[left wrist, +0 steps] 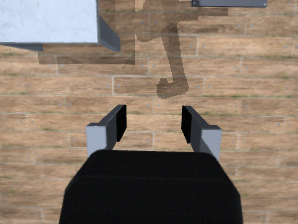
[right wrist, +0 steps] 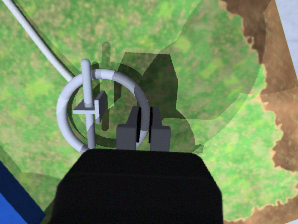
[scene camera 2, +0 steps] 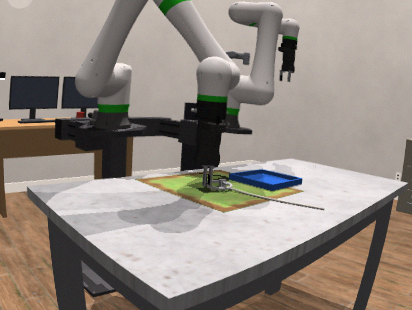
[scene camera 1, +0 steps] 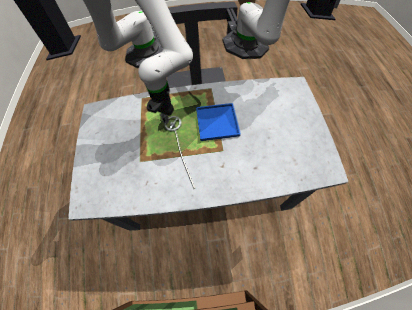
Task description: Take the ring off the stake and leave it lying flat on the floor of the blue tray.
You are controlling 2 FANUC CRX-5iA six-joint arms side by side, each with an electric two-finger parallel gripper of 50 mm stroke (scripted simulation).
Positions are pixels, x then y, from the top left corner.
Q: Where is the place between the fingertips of my left gripper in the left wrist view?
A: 153,116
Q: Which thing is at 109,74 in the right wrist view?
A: A grey ring.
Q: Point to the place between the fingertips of my right gripper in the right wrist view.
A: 145,117
